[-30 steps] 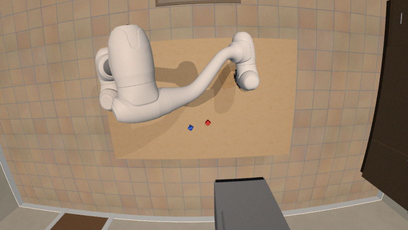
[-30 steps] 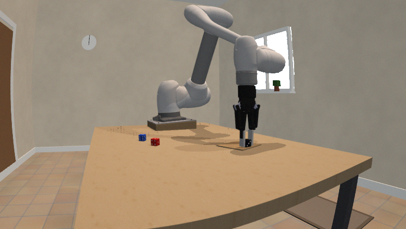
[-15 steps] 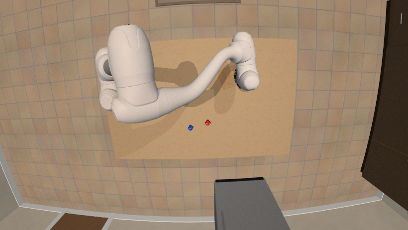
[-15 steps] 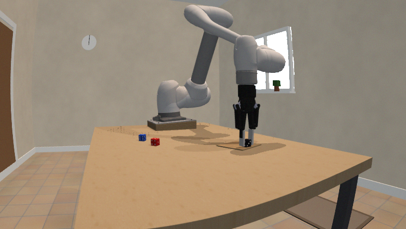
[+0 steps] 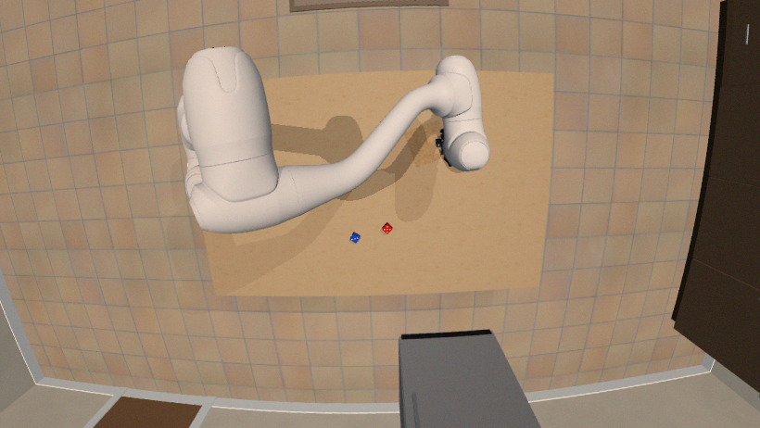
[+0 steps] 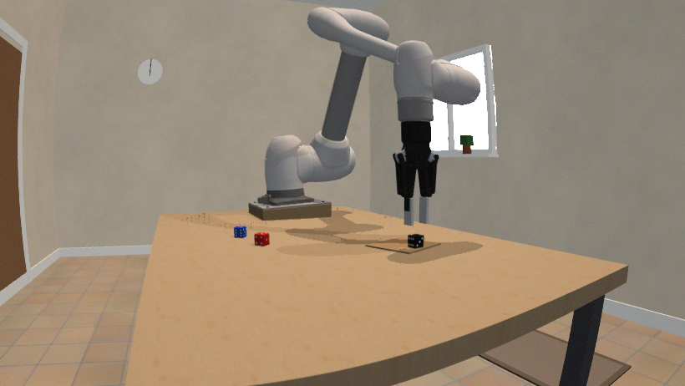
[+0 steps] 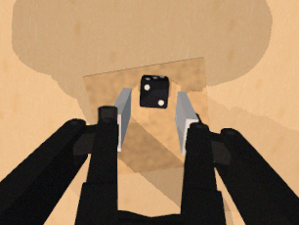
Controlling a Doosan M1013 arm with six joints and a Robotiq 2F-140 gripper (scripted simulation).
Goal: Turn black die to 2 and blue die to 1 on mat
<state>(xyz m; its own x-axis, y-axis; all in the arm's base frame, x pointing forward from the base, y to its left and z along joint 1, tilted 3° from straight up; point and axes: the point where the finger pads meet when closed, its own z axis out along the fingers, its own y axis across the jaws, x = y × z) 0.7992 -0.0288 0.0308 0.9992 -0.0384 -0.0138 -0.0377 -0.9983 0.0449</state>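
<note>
Now: the blue die 390 mm behind my hand, 310 mm to the right of it and 80 mm below it. The rest, counted from my hand: red die: 300 mm to the right, 250 mm behind, 80 mm below; black die: 70 mm below; cork mat: 90 mm below, 40 mm behind.
</note>
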